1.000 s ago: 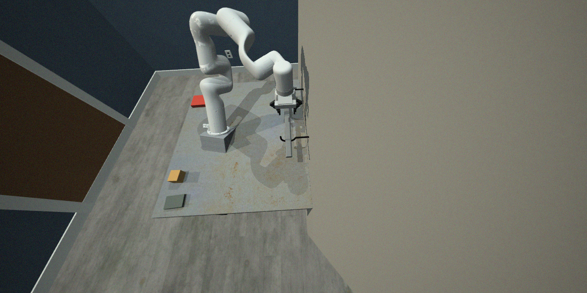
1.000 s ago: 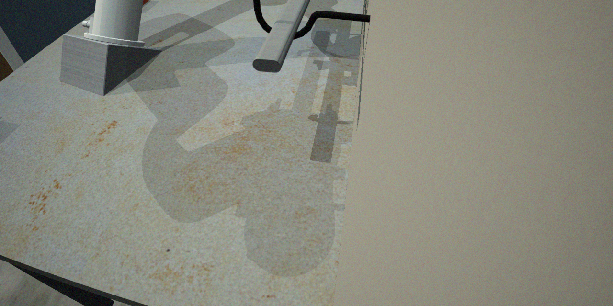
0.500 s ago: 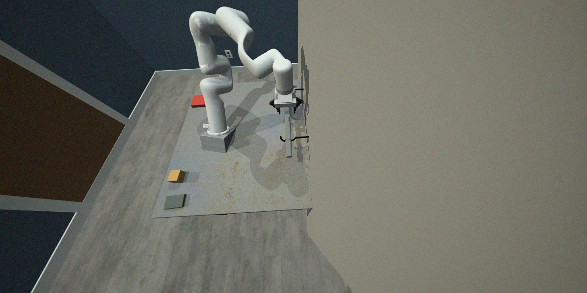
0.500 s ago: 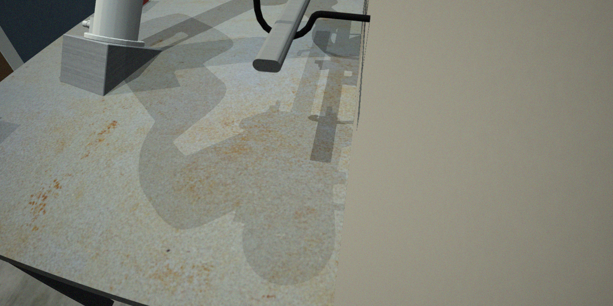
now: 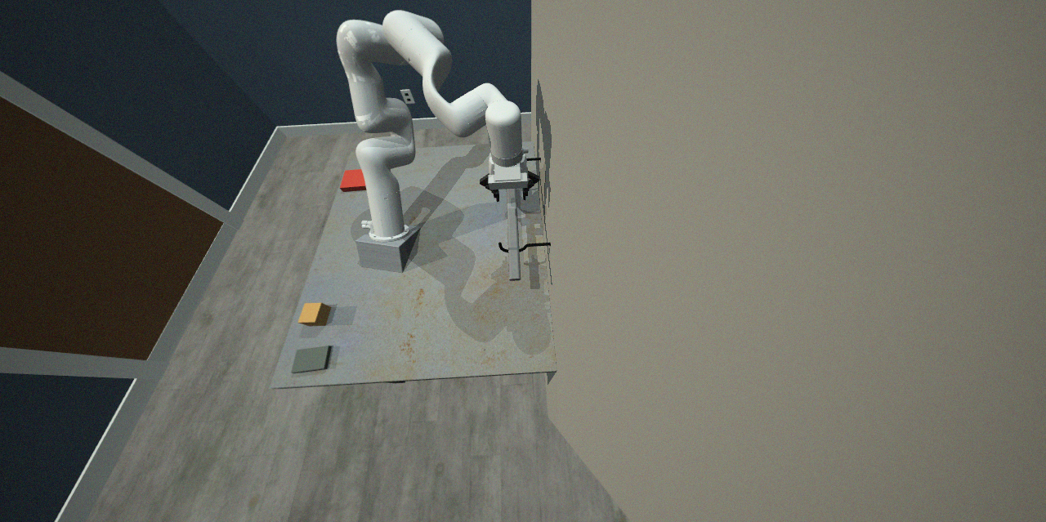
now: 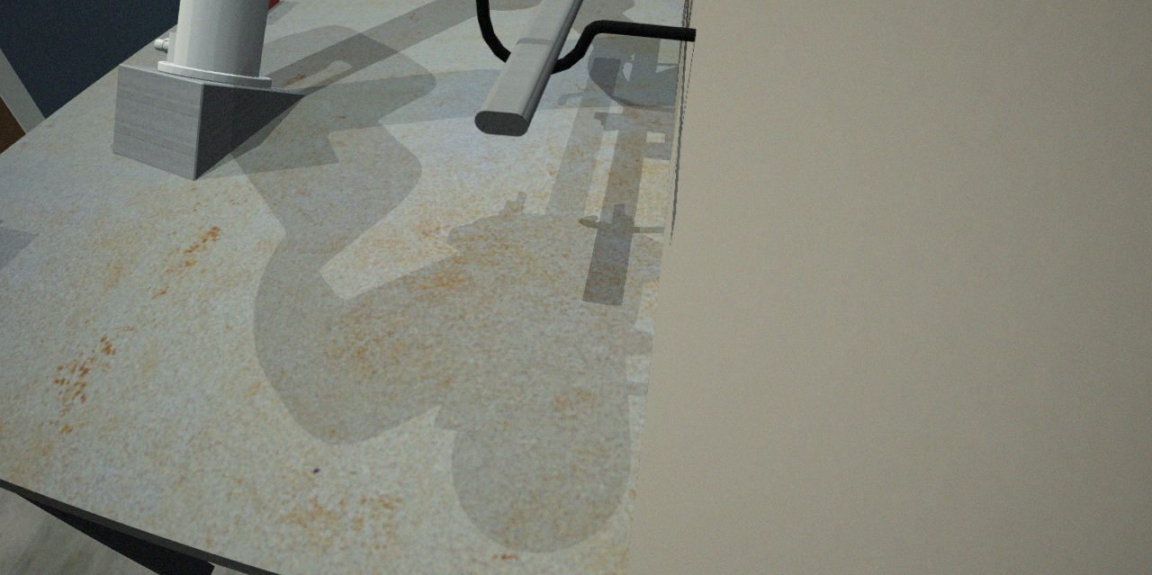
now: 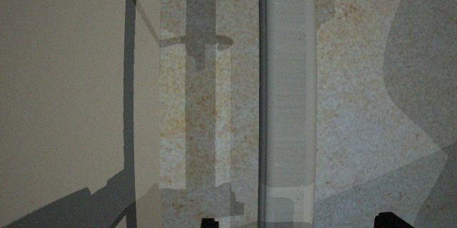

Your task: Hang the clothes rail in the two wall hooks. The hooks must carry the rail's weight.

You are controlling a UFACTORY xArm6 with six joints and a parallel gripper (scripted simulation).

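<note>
My gripper is now 50 mm above the clothes rail. Round my hand: orange block 590 mm behind, 310 mm to the right, 200 mm below; then beige wall 120 mm ahead, 10 mm to the left, 200 mm above; then red block 630 mm behind, 220 mm to the left, 210 mm below.
</note>
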